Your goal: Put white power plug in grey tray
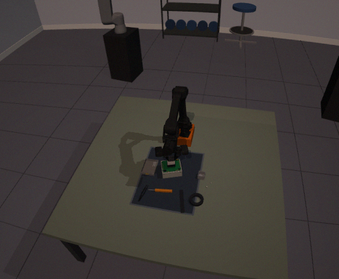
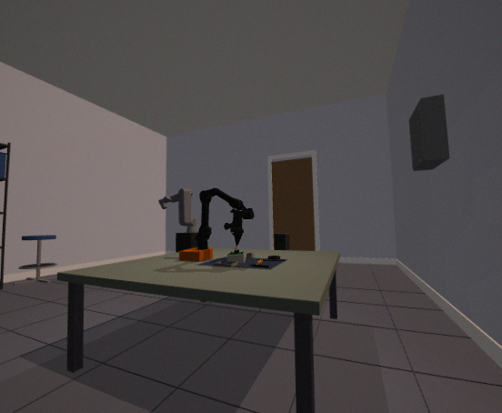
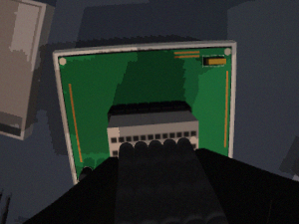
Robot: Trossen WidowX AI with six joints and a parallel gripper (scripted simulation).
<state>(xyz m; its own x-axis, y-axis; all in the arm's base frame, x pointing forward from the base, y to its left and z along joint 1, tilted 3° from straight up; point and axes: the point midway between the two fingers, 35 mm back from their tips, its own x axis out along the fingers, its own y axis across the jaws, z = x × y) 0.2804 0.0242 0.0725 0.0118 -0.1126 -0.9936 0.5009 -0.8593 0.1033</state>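
Right now my gripper tip is 20 mm above the white power plug. The rest, counted from my gripper tip: grey tray (140 mm to the right, 100 mm below, 20 mm ahead); then dark mat (110 mm below, 50 mm ahead, 10 mm to the left); then black bar (180 mm ahead, 140 mm to the left, 100 mm below).
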